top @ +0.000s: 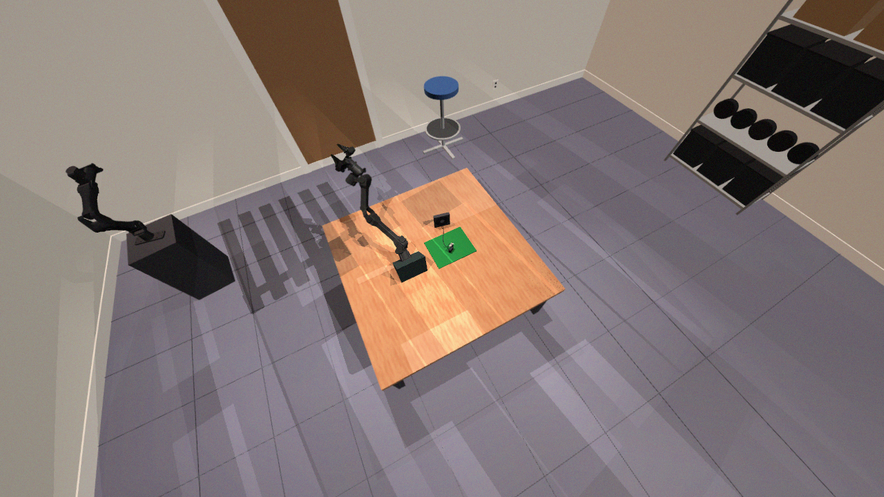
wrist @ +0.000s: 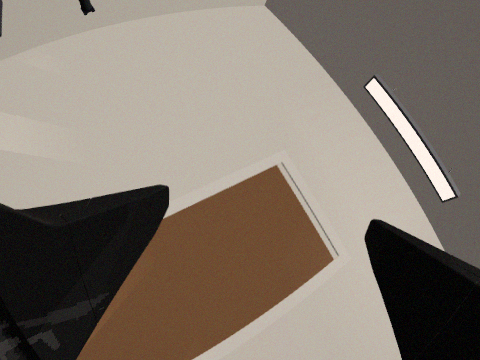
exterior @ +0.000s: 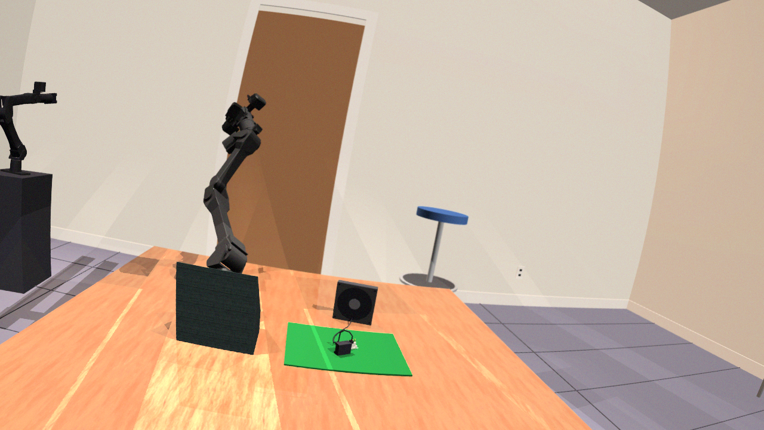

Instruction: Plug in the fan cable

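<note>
My gripper tip is now 69 cm to the left of the dark fan plug, 61 cm above it and 38 cm short of it. From my gripper tip the other things lie so: four-pin header 66 cm to the right, 63 cm below, 41 cm ahead; then green board 66 cm to the right, 64 cm below, 39 cm ahead; then black fan 57 cm below, 47 cm to the right, 45 cm ahead.
</note>
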